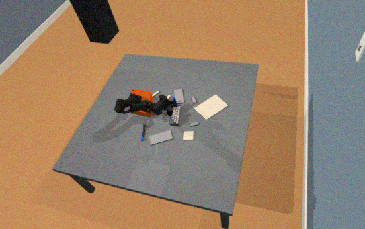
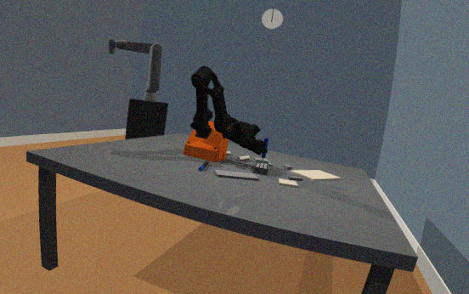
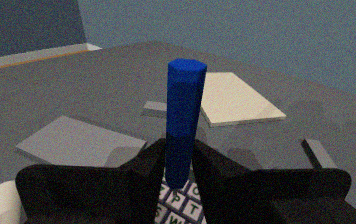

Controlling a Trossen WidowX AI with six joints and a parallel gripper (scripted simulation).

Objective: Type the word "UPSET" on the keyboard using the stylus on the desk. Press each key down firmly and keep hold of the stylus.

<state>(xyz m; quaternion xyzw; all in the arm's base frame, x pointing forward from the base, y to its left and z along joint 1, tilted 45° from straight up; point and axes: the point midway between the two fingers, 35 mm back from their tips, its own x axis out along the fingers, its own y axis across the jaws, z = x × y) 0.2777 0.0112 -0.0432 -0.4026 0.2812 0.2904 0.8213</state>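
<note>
The grey slab is 13 cm to the left of my gripper tip, 7 cm below it and 4 cm behind it. From my gripper tip the other things lie so: cream square: 21 cm to the right, 16 cm ahead, 7 cm below; then blue stylus: 2 cm below, 1 cm to the right, 1 cm behind; then cream sheet: 25 cm ahead, 8 cm to the left, 7 cm below.
</note>
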